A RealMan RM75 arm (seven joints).
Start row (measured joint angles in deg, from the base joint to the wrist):
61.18, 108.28, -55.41, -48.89, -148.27, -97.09, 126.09
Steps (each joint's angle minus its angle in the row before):
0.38, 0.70, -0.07, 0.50, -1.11, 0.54, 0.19
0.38, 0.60, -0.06, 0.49, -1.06, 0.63, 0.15
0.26, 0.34, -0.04, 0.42, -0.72, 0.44, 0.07
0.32, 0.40, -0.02, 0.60, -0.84, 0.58, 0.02
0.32, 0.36, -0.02, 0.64, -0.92, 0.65, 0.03
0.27, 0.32, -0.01, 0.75, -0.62, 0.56, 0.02
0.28, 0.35, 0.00, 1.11, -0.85, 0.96, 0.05
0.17, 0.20, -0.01, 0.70, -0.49, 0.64, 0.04
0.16, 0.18, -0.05, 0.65, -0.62, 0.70, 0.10
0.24, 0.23, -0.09, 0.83, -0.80, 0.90, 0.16
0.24, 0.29, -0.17, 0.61, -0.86, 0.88, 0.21
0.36, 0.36, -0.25, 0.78, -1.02, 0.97, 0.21
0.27, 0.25, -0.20, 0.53, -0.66, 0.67, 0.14
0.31, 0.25, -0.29, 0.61, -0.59, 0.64, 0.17
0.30, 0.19, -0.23, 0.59, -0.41, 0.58, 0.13
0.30, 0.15, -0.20, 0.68, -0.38, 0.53, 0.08
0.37, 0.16, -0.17, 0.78, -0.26, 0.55, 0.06
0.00, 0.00, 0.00, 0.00, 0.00, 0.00, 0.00
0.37, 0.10, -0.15, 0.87, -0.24, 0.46, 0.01
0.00, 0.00, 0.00, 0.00, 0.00, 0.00, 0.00
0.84, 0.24, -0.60, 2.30, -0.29, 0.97, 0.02
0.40, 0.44, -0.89, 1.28, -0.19, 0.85, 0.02
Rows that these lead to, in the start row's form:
61.56, 108.98, -55.48, -48.39, -149.38, -96.55, 126.28
61.94, 109.58, -55.54, -47.90, -150.44, -95.92, 126.43
62.20, 109.92, -55.58, -47.48, -151.16, -95.48, 126.50
62.52, 110.32, -55.60, -46.88, -152.00, -94.90, 126.52
62.84, 110.68, -55.62, -46.24, -152.92, -94.25, 126.55
63.11, 111.00, -55.63, -45.49, -153.54, -93.69, 126.57
63.39, 111.35, -55.63, -44.38, -154.39, -92.73, 126.62
63.56, 111.55, -55.64, -43.68, -154.88, -92.09, 126.66
63.72, 111.73, -55.69, -43.03, -155.50, -91.39, 126.76
63.96, 111.96, -55.78, -42.20, -156.30, -90.49, 126.92
64.20, 112.25, -55.95, -41.59, -157.16, -89.61, 127.13
64.56, 112.61, -56.20, -40.81, -158.18, -88.64, 127.34
64.83, 112.86, -56.40, -40.28, -158.84, -87.97, 127.48
65.14, 113.11, -56.69, -39.67, -159.43, -87.33, 127.65
65.44, 113.30, -56.92, -39.08, -159.84, -86.75, 127.78
65.74, 113.45, -57.12, -38.40, -160.22, -86.22, 127.86
66.11, 113.61, -57.29, -37.62, -160.48, -85.67, 127.92
66.11, 113.61, -57.29, -37.62, -160.48, -85.67, 127.92
66.48, 113.71, -57.44, -36.75, -160.72, -85.21, 127.93
66.48, 113.71, -57.44, -36.75, -160.72, -85.21, 127.93
67.32, 113.95, -58.04, -34.45, -161.01, -84.24, 127.95
67.72, 114.39, -58.93, -33.17, -161.20, -83.39, 127.97

